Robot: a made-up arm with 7 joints.
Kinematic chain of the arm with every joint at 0, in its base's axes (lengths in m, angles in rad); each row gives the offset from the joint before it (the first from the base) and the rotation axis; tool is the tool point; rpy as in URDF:
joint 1: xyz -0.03 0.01 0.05 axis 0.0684 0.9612 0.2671
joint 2: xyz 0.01 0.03 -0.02 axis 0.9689 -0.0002 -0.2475
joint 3: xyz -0.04 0 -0.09 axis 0.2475 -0.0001 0.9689
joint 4: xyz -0.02 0.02 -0.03 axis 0.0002 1 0
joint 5: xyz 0.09 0.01 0 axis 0.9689 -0.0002 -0.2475
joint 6: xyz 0.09 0 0.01 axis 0.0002 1 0
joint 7: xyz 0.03 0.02 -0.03 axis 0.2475 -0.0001 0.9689
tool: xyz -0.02 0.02 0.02 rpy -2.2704 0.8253 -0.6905
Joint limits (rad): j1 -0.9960..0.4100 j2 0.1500..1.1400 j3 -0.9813..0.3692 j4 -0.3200..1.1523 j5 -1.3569..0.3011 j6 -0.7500..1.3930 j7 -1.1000..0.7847
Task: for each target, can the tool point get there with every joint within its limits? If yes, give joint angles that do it. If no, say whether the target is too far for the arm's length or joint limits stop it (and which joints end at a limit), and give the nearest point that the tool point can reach.
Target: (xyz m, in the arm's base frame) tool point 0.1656 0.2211 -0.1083
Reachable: yes | joints -0.2490 0.8180 -0.2938 0.5358 -0.8940 -0.1321 -0.8329
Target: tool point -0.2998 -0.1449 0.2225
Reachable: no: joint limits stop it (at a limit: joint 1, joint 2, joint 3, joint 4, joint 5, joint 6, joint 7) | nearest point 0.0128 0.0500 0.2056 | short by 0.369 m
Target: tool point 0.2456 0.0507 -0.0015
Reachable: yes | joints -0.7472 0.2460 -0.3179 0.1668 -0.8781 -0.3078 -0.8157
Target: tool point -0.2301 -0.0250 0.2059
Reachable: no: joint limits stop it (at a limit: joint 1, joint 2, joint 3, joint 4, joint 6, joint 7) | nearest point 0.0106 0.0557 0.2083 | short by 0.254 m
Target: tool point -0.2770 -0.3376 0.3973
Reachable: no: too far | nearest point 0.0590 -0.0891 0.1264 | short by 0.498 m
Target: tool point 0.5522 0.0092 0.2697
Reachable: no: too far | nearest point 0.2642 0.0626 0.0817 | short by 0.348 m
